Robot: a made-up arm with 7 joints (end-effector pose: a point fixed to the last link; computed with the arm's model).
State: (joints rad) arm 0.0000 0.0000 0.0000 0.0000 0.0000 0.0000 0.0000
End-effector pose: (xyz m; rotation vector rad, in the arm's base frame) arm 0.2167 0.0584 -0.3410 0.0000 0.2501 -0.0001
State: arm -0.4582 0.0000 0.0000 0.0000 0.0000 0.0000 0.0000
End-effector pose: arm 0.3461 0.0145 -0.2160 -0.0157 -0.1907 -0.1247
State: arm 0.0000 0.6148 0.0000 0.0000 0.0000 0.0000 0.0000
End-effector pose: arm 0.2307 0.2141 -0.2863 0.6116 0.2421 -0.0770
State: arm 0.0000 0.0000 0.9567 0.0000 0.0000 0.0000 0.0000
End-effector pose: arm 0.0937 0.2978 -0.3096 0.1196 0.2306 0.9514
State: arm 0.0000 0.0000 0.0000 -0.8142 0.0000 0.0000 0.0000
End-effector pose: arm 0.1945 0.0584 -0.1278 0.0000 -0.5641 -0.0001
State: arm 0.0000 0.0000 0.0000 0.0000 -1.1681 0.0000 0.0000
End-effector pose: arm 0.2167 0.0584 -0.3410 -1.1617 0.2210 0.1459
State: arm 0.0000 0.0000 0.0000 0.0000 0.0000 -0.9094 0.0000
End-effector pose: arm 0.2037 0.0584 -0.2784 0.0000 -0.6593 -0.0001
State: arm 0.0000 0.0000 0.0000 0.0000 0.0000 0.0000 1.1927
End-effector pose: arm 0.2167 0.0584 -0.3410 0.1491 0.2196 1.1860
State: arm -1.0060 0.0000 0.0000 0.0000 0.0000 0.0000 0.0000
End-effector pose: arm 0.4054 -0.0463 -0.0124 -0.0340 -0.7186 -0.2705
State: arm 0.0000 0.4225 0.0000 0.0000 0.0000 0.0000 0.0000
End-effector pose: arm 0.2238 0.1696 -0.3133 0.4203 0.2463 -0.0530
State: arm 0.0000 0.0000 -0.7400 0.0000 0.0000 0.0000 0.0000
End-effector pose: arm 0.1438 -0.1407 -0.3224 -0.0925 0.2385 -0.7362
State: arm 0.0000 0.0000 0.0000 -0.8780 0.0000 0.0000 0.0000
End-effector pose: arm 0.1855 0.0584 -0.1130 0.0000 -0.6279 -0.0001
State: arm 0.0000 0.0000 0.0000 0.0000 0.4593 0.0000 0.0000
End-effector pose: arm 0.2167 0.0584 -0.3410 0.4569 0.2456 -0.0576
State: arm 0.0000 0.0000 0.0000 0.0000 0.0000 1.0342 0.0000
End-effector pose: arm 0.1668 0.0584 -0.3927 0.0001 1.2843 -0.0001
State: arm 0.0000 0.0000 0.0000 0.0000 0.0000 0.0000 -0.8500
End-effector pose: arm 0.2167 0.0584 -0.3410 -0.1062 0.2348 -0.8456
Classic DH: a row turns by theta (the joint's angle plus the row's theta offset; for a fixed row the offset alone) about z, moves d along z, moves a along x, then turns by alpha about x. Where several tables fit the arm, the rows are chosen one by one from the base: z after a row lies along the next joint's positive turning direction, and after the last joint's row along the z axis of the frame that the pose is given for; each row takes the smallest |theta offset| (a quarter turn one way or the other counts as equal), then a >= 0, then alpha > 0; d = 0 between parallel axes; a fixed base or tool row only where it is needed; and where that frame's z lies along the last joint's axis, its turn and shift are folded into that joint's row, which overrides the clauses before.
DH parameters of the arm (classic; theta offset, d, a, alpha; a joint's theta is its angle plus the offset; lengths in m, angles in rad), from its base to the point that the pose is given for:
base (fixed): -0.071 0 0 -1.3004
joint 1: -1.3111 0.0447 -0.0162 -1.5708
joint 2: 1.2915 0 -0.0083 1.5708
joint 3: 1.5708 -0.2591 0.024 -1.5708
joint 4: 1.5708 0.0027 0.0144 1.5708
joint 5: 0 0.1976 0 -1.5708
joint 6: -1.5708 0 0.0727 1.5708
joint 7: 0 0 0 0

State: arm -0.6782 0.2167 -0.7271 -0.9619 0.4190 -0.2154 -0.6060
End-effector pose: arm 0.1334 -0.0797 -0.0099 0.6625 -1.5685 -1.1981
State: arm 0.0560 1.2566 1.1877 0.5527 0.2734 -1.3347 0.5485
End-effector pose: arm 0.1235 0.4271 0.0713 1.4397 -1.3461 0.5437
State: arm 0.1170 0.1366 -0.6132 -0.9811 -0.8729 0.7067 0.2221
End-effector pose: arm 0.1050 -0.0719 -0.1410 -0.7057 0.3850 -0.8850
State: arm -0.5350 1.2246 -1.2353 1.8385 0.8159 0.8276 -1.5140
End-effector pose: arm 0.1047 0.5293 -0.0608 -0.3515 -2.7330 -1.0345
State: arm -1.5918 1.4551 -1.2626 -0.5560 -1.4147 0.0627 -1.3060
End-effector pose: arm 0.3029 0.0453 0.0259 0.3259 0.2503 -2.2938
